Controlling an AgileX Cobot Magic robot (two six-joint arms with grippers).
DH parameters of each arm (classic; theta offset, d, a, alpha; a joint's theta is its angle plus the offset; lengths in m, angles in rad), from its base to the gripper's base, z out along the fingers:
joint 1: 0 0.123 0 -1.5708
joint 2: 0.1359 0 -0.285 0
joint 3: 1.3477 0 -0.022 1.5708
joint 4: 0 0.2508 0 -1.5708
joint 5: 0 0 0.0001 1.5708
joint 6: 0 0.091 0 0
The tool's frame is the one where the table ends.
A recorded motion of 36 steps. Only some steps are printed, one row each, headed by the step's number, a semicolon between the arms.
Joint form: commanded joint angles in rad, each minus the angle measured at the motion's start. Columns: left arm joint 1, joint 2, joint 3, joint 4, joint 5, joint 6; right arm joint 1, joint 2, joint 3, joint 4, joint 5, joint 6.
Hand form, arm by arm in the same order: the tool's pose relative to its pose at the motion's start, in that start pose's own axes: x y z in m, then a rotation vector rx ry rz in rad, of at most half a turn. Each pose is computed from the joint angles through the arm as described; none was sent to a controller.
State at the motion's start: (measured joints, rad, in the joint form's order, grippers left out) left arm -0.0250 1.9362 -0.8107 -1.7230 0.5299 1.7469; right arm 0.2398 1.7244 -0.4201 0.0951 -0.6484 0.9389
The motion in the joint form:
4: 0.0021 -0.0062 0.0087 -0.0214 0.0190 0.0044; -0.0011 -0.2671 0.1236 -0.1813 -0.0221 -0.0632
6: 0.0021 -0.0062 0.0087 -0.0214 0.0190 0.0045; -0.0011 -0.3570 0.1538 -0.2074 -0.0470 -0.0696
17: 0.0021 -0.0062 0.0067 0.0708 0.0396 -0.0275; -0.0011 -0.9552 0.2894 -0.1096 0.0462 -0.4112
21: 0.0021 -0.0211 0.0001 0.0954 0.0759 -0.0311; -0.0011 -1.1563 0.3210 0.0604 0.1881 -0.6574
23: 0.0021 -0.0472 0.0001 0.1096 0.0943 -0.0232; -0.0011 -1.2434 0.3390 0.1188 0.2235 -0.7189
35: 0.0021 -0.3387 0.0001 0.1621 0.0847 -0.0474; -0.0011 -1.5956 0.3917 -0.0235 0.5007 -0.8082
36: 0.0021 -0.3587 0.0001 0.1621 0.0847 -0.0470; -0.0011 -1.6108 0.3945 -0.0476 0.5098 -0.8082
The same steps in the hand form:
4: 0.0002 -0.0017 -0.0017 0.0155 -0.0129 -0.0167; -0.0029 0.0174 -0.0542 -0.1988 -0.0151 -0.2052
6: 0.0002 -0.0017 -0.0017 0.0155 -0.0129 -0.0166; -0.0060 0.0237 -0.0716 -0.2752 -0.0556 -0.2317
17: 0.0037 -0.0042 -0.0018 0.0438 0.0297 0.0311; -0.0208 0.0260 -0.1701 -0.4801 -0.4090 -0.4670
21: -0.0006 -0.0095 -0.0053 0.0812 0.0199 0.0591; -0.0214 0.0112 -0.1925 -0.4191 -0.4986 -0.5320
23: -0.0050 -0.0146 -0.0114 0.0995 0.0032 0.0929; -0.0200 0.0049 -0.2017 -0.4234 -0.5341 -0.5273
35: -0.0460 -0.0550 -0.0827 0.0750 -0.2120 0.2697; 0.0009 -0.0181 -0.2263 -0.4497 -0.5673 -0.7543
36: -0.0481 -0.0581 -0.0879 0.0737 -0.2288 0.2808; 0.0019 -0.0191 -0.2271 -0.4489 -0.5744 -0.7780

